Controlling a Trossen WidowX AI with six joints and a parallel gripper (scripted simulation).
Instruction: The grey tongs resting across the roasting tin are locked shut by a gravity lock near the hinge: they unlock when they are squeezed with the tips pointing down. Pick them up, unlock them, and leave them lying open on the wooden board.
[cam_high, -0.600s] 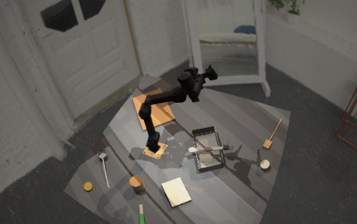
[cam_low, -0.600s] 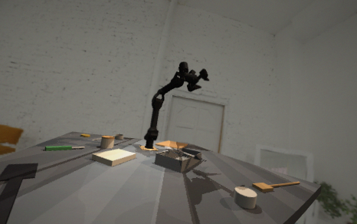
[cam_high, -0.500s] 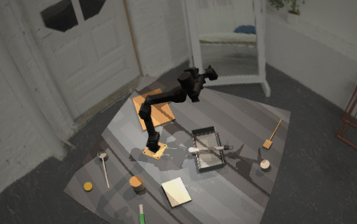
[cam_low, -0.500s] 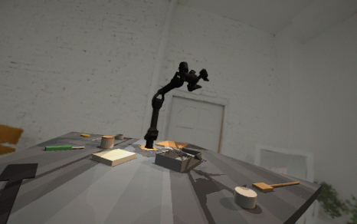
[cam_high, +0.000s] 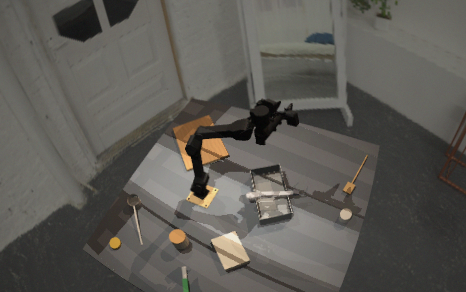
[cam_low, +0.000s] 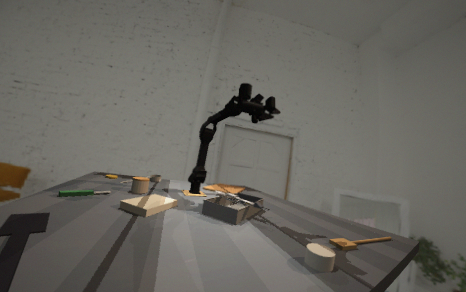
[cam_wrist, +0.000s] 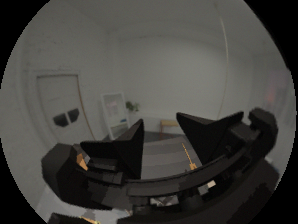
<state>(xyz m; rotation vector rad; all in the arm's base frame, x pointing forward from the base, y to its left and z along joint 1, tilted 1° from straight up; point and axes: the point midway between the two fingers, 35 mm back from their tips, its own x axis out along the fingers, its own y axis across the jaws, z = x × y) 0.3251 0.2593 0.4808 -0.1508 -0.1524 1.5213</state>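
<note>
Now: the metal roasting tin 460 mm below my gripper tip, 150 mm to the right of it and 10 mm behind it. From my gripper tip the other things lie so: wooden board: 560 mm behind, 480 mm below; then white cylinder: 470 mm below, 390 mm ahead, 100 mm to the right.
</note>
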